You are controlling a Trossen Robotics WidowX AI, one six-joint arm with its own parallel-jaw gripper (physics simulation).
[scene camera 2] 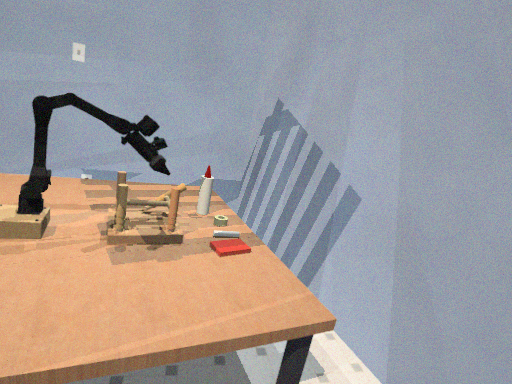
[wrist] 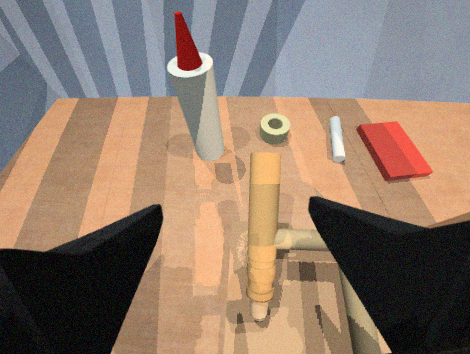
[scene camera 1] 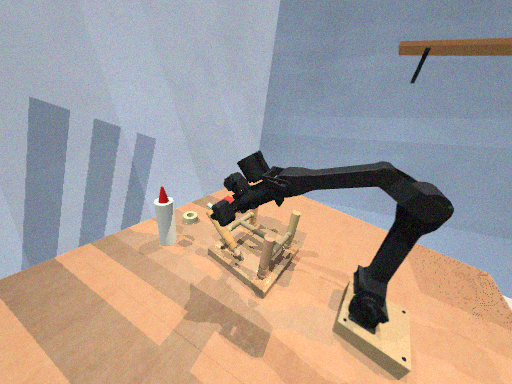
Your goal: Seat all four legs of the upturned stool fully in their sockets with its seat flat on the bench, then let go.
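Observation:
The upturned stool's square seat lies on the bench, legs pointing up. Three legs stand upright on it. The fourth leg, on the far side from the arm's base, leans outward. Its pale narrow end shows below the leg in the wrist view, over the seat, so it is not fully down in its socket. A rail meets this leg. My gripper is open and empty, above the leaning leg, which shows between the fingers in the wrist view.
A white bottle with a red tip stands beyond the stool. A tape roll, a light grey cylinder and a red block lie near the bench's far edge.

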